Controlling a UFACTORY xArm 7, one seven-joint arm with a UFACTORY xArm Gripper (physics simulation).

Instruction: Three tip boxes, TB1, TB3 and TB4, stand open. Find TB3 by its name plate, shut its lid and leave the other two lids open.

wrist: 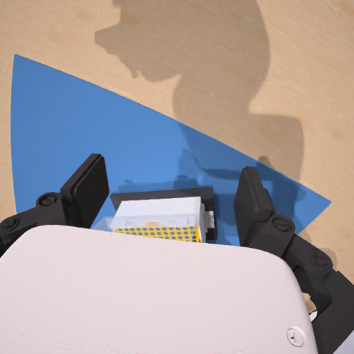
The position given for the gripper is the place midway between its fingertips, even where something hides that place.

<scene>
In view: the gripper [170, 179] and a blue mat [60, 120].
</scene>
